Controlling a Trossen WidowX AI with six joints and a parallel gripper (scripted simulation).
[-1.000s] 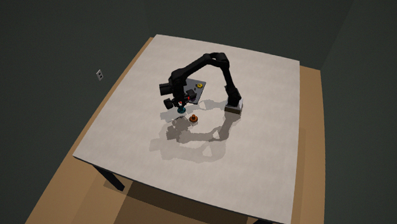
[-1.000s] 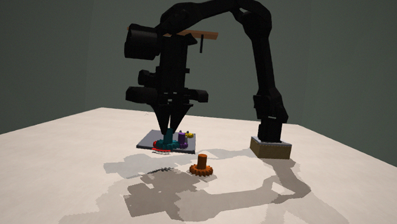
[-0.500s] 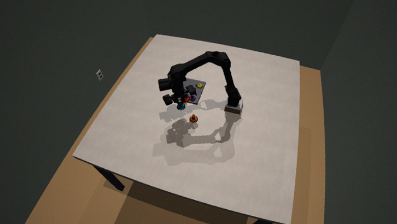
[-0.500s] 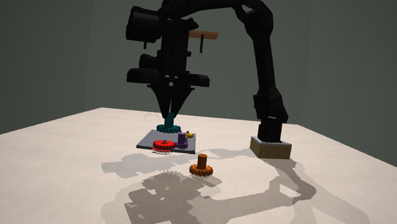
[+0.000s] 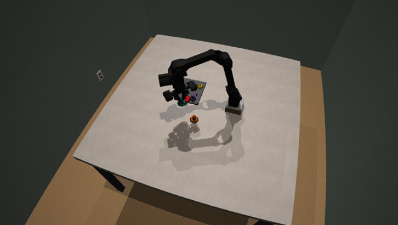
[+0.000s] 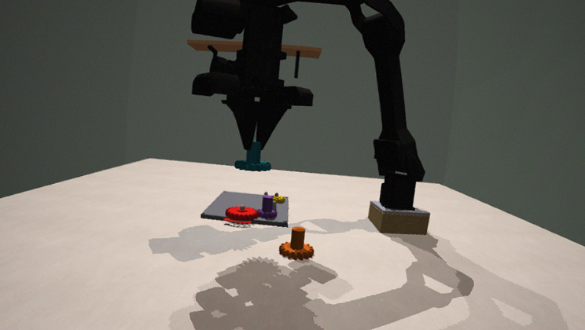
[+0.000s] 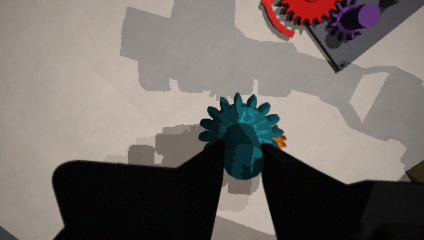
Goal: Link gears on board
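Now: gripper tip 140 mm to the left of the purple gear, 130 mm above it and 10 mm past it. Also, from my gripper tip: red arrow 140 mm below, 90 mm to the right, 40 mm ahead; then orange gear 140 mm below, 80 mm behind; then teal gear 10 mm below.
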